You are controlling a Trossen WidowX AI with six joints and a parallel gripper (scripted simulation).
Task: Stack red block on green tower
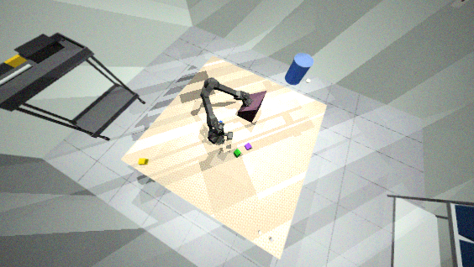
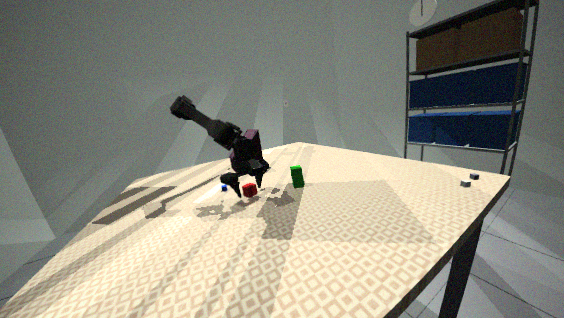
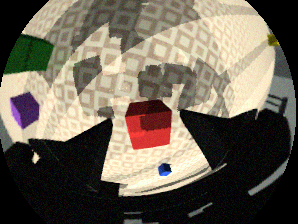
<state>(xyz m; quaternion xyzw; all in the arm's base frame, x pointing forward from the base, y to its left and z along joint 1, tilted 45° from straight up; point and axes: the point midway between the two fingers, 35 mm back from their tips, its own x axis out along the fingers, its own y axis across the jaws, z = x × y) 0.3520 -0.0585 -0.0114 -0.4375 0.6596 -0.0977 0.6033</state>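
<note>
Now: the purple block 220 mm to the left of my gripper tip, 60 mm behind it and 10 mm above it. The rest, counted from my gripper tip: yellow block 480 mm ahead, 360 mm to the right, 10 mm above; then small blue ball 110 mm behind, 90 mm to the right; then red block 10 mm above.
</note>
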